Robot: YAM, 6 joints.
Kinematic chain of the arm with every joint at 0, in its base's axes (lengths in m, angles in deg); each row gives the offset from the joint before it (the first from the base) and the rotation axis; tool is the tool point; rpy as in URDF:
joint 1: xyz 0 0 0.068 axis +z
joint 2: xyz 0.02 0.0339 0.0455 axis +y
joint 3: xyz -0.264 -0.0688 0 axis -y
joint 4: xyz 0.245 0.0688 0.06 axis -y
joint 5: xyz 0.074 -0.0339 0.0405 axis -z
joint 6: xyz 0.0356 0 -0.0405 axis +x
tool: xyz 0 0 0 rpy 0 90 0
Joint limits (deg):
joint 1: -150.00..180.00
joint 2: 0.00..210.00
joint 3: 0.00..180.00
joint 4: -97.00..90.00
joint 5: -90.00..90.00
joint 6: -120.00..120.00
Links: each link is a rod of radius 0.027 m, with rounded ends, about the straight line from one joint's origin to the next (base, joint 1, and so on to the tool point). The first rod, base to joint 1, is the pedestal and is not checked.
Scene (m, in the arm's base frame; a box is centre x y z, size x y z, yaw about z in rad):
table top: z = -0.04
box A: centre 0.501 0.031 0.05 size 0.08 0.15 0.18 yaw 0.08
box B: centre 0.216 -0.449 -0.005 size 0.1 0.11 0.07 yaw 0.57
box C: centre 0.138 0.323 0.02 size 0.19 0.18 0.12 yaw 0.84
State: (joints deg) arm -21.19 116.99 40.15 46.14 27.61 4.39
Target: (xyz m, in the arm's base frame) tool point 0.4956 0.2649 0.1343
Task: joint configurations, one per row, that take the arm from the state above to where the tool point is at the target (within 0.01 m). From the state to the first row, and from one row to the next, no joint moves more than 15 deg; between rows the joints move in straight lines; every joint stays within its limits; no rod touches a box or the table.
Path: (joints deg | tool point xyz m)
1: -6.94 113.01 35.35 40.85 29.79 14.33 | 0.3137 -0.0560 0.0671
2: 7.31 109.03 30.54 35.57 31.97 24.27 | 0.2901 0.0182 0.0640
3: 21.56 105.05 25.74 30.28 34.15 34.21 | 0.2499 0.0772 0.0607
4: 35.81 101.07 20.94 25.00 36.33 44.15 | 0.1993 0.1178 0.0573
5: 34.72 108.43 34.27 28.09 33.39 37.52 | 0.2578 0.1548 0.0699
6: 33.64 115.79 47.60 31.18 30.45 30.90 | 0.3140 0.1873 0.0830
7: 32.55 123.16 60.94 34.28 27.52 24.27 | 0.3670 0.2148 0.0962
8: 31.46 130.52 74.27 37.37 24.58 17.64 | 0.4156 0.2369 0.1094
9: 30.38 137.89 87.60 40.46 21.64 11.02 | 0.4587 0.2537 0.1221
10: 29.29 145.25 100.93 43.56 18.71 4.39 | 0.4956 0.2649 0.1343

